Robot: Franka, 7 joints.
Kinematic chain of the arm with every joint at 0, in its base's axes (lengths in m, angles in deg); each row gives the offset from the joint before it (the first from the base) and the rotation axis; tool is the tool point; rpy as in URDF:
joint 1: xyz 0 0 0.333 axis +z
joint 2: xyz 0 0 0 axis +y
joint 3: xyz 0 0 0.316 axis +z
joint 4: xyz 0.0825 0 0 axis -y
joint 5: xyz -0.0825 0 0.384 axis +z
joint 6: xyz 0 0 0 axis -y
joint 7: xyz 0.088 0 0 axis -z
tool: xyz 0 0 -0.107 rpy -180 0 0
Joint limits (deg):
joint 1: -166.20..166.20
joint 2: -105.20..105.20
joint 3: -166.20..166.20
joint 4: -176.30..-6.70
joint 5: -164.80..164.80
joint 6: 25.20..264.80
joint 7: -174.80..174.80
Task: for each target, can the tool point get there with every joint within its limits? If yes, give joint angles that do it. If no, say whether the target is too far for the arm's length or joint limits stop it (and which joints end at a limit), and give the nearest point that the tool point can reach.
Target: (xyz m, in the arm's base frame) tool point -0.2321 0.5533 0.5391
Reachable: yes | joints 125.28 4.81 -7.06 -117.68 32.53 193.52 34.28
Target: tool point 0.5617 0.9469 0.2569
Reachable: no: too far | nearest point 0.4366 0.7361 0.2738 | short by 0.246 m
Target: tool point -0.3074 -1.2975 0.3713
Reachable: no: too far | nearest point -0.1977 -0.8344 0.3576 | short by 0.476 m
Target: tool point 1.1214 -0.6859 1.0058
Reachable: no: too far | nearest point 0.6515 -0.3985 0.7239 | short by 0.619 m
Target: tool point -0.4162 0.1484 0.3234
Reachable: yes | joints -111.90 -37.80 -75.53 -142.53 95.85 188.70 -96.08
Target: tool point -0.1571 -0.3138 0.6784
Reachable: yes | joints -66.08 -44.93 -49.10 -131.42 -89.68 206.49 110.45
